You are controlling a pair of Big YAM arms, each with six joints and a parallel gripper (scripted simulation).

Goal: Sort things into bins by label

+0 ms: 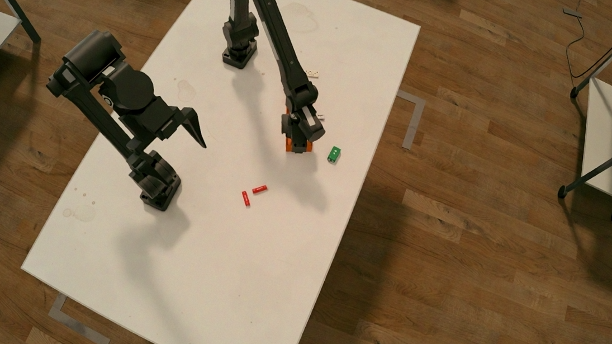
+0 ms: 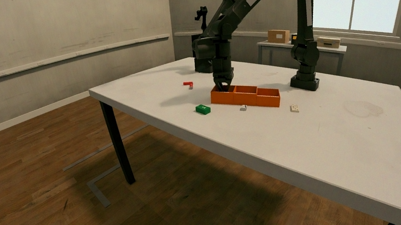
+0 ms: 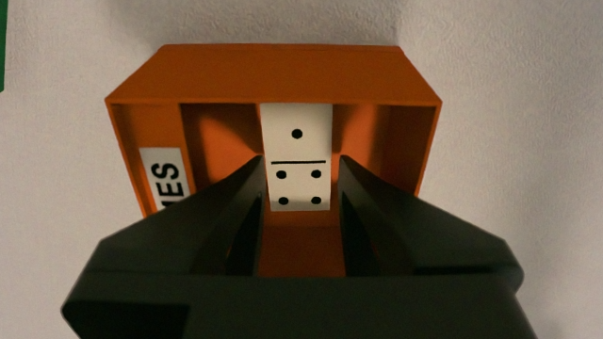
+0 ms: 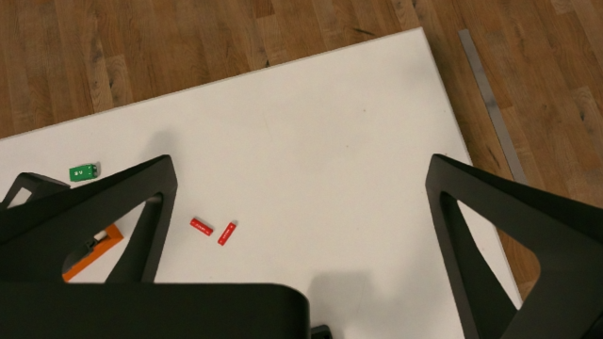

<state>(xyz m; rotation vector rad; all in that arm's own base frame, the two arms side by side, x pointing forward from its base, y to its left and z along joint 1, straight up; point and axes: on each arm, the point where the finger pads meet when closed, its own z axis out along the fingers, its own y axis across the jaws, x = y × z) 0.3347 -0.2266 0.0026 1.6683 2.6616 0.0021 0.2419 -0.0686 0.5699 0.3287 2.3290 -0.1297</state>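
Now: left hand 80 mm to the right of the orange three-compartment bin and 20 mm past it. The rest, counted from my left hand: white sharpener-like block (110 mm to the left, 40 mm ahead, 20 mm below).
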